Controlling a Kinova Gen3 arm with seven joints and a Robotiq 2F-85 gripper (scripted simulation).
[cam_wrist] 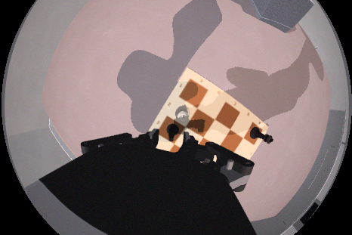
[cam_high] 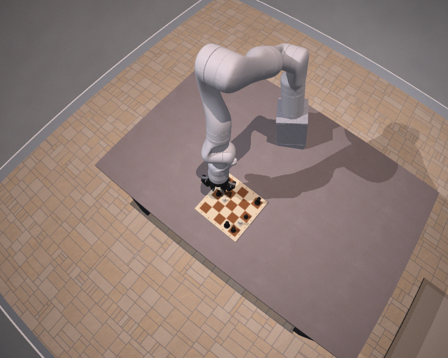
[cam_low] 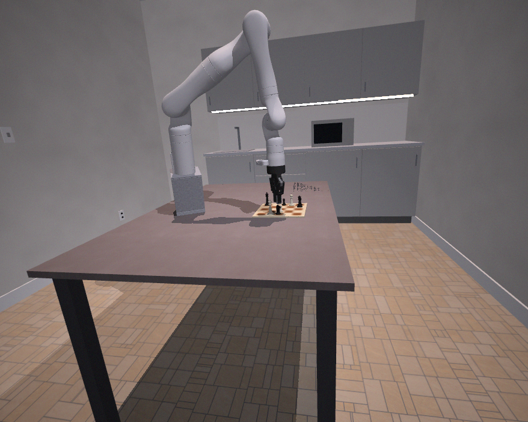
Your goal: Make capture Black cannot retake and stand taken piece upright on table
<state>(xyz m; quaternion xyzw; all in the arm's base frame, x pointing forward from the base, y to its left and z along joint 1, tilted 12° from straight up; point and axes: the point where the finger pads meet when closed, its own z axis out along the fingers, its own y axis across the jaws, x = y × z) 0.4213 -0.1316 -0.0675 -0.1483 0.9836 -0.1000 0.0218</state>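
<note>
My hand is 2 cm short of the chessboard, 7 cm to the right of it and 7 cm above it. The rest, counted from my hand: black pawn 3 cm ahead, 15 cm to the left, 5 cm below.
</note>
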